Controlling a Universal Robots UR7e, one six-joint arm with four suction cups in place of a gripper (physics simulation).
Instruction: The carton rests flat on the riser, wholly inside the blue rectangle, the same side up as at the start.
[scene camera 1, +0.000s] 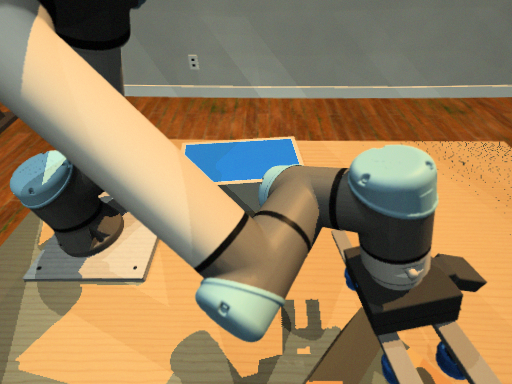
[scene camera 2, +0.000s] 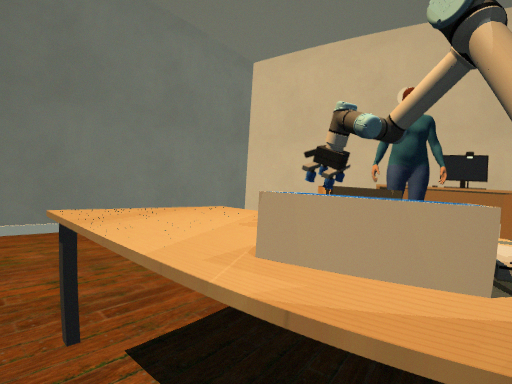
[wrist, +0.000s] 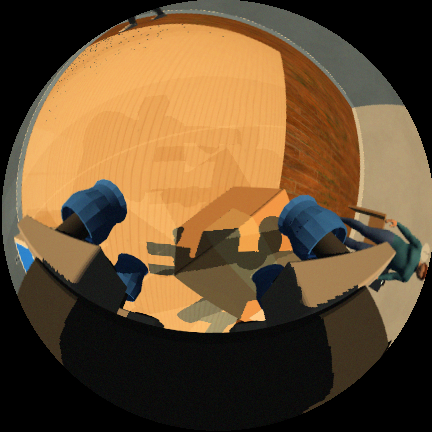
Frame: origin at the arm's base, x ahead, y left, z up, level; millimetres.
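Seen in the pictures: end effector, tool point: (scene camera 2: 324, 180) (wrist: 199, 249); arm's base, origin of the base link: (scene camera 1: 94, 231).
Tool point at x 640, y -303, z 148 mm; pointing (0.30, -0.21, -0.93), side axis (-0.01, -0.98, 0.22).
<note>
Offsets run from my tool point to a thing's middle. Level surfaces: height alone.
The brown carton @(130 mm right, 108 mm back, 93 mm down) (scene camera 1: 350, 345) (wrist: 215, 287) is on the table below my gripper, partly hidden by it, with the arm's shadows across it in the wrist view. The riser @(460 mm left, 234 mm back, 107 mm down) (scene camera 1: 245, 194) (scene camera 2: 375, 240) stands farther back, partly hidden by the arm in scene camera 1. The blue rectangle @(460 mm left, 234 mm back, 47 mm down) (scene camera 1: 245, 157) (wrist: 24, 256) covers its top, and no carton shows on the visible part. My suction gripper (scene camera 1: 400, 323) (scene camera 2: 326, 177) (wrist: 202, 250) is open, cups down. No cup is seen holding the carton, but the exact gap is unclear.
The wooden table @(167 mm down) (scene camera 1: 450, 200) (scene camera 2: 165, 235) (wrist: 200, 65) carries the arm's mounting plate (scene camera 1: 100, 267) at the left. A person (scene camera 2: 410, 145) (wrist: 407, 255) stands beyond the table, near a desk with a monitor (scene camera 2: 466, 167).
</note>
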